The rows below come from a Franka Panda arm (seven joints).
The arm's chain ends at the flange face. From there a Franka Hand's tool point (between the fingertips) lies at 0.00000 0.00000 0.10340 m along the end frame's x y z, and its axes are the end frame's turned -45 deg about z.
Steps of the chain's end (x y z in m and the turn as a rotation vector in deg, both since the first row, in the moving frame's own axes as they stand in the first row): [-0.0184, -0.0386, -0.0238, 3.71, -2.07, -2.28]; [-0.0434, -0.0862, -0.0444, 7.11, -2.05, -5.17]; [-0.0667, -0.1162, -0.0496, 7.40, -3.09, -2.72]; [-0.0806, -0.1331, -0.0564, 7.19, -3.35, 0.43]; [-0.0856, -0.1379, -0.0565, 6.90, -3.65, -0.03]
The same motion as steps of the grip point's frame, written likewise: [0.0162, -0.0477, -0.0241, 4.09, 1.16, -2.28]; [0.0362, -0.1036, -0.0453, 6.48, 3.58, -5.17]; [0.0402, -0.1428, -0.0506, 7.42, 3.05, -2.72]; [0.0421, -0.1645, -0.0574, 7.45, 2.72, 0.43]; [0.0411, -0.1715, -0.0575, 7.46, 2.30, -0.03]
